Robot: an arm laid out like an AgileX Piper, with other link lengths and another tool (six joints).
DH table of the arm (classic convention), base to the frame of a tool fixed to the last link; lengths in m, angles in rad. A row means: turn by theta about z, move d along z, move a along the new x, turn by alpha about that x. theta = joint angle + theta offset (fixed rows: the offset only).
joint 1: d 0.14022; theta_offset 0; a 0; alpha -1.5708
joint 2: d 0; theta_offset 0.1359; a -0.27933; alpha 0
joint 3: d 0; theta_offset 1.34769; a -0.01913; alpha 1.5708
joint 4: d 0.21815; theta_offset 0; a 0; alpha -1.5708
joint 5: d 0; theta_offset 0; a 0; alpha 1.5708
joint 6: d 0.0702; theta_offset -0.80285; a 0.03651; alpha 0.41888
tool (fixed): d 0.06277; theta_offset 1.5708; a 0; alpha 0
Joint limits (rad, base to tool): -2.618..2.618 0..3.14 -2.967..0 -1.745..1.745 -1.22..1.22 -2.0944..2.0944
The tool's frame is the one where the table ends.
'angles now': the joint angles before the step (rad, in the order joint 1, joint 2, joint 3, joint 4, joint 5, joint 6). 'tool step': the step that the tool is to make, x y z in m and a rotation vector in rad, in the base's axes. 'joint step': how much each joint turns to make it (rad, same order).
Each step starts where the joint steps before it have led.
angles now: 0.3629 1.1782 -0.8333 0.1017 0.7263 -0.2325
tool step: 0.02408 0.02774 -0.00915 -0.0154 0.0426 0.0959
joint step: 0.0583 0.1356 -0.0751 0.0348 -0.0109 -0.0579
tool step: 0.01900 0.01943 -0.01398 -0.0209 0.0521 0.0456
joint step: 0.0319 0.1205 -0.0627 0.0145 0.0002 -0.0214
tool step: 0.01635 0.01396 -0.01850 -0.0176 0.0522 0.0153
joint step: 0.0155 0.1118 -0.0479 0.0118 -0.0088 -0.0065
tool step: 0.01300 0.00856 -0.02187 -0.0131 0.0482 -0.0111
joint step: 0.0044 0.1002 -0.0288 0.0099 -0.0237 0.0082
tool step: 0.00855 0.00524 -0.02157 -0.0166 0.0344 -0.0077
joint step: 0.0038 0.0810 -0.0092 0.0026 -0.0347 0.0054
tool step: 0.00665 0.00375 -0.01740 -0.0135 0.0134 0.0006
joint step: 0.0035 0.0619 -0.0023 -0.0009 -0.0419 -0.0028
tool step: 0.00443 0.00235 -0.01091 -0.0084 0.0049 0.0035
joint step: 0.0018 0.0394 -0.0030 -0.0006 -0.0281 -0.0054
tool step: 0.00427 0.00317 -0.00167 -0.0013 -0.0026 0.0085
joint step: 0.0026 0.0181 -0.0190 -0.0006 -0.0002 -0.0058
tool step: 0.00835 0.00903 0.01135 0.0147 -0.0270 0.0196
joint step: 0.0106 0.0027 -0.0583 -0.0008 0.0258 -0.0053
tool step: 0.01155 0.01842 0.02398 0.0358 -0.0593 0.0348
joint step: 0.0275 -0.0039 -0.1000 -0.0001 0.0354 -0.0023
